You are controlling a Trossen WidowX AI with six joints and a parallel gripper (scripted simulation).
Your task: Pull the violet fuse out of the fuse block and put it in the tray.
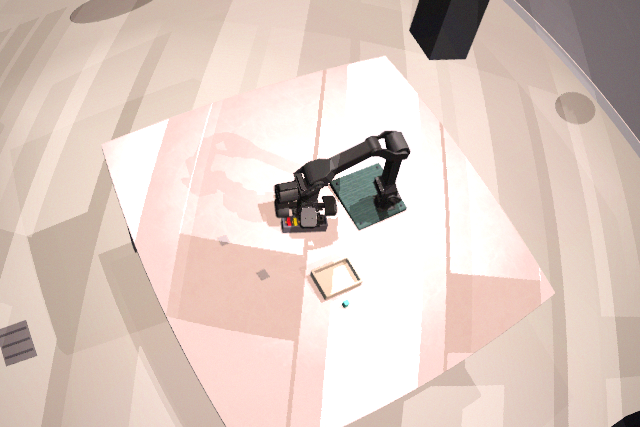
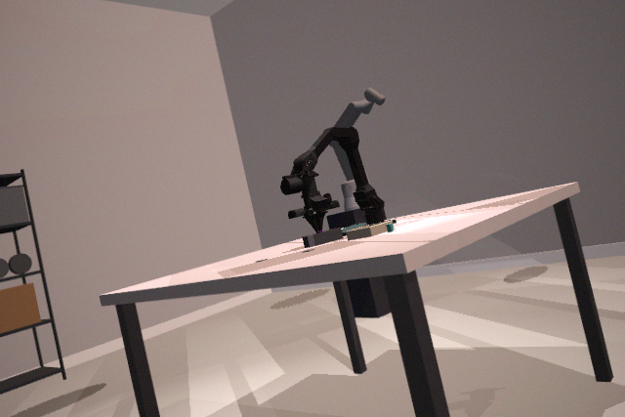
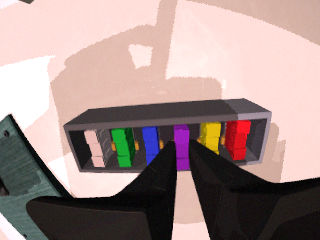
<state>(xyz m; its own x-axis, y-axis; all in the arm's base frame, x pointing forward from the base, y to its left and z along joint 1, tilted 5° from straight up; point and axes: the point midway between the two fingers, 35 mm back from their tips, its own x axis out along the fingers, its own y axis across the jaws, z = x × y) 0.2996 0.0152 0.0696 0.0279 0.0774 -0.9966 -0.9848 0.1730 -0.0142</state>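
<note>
Right now the blue fuse is 2 cm behind my gripper tip and 1 cm below it. From my gripper tip the other things lie so: violet fuse: 1 cm below; yellow fuse: 2 cm ahead, 1 cm below; green fuse: 4 cm behind, 1 cm to the left, 1 cm below.
</note>
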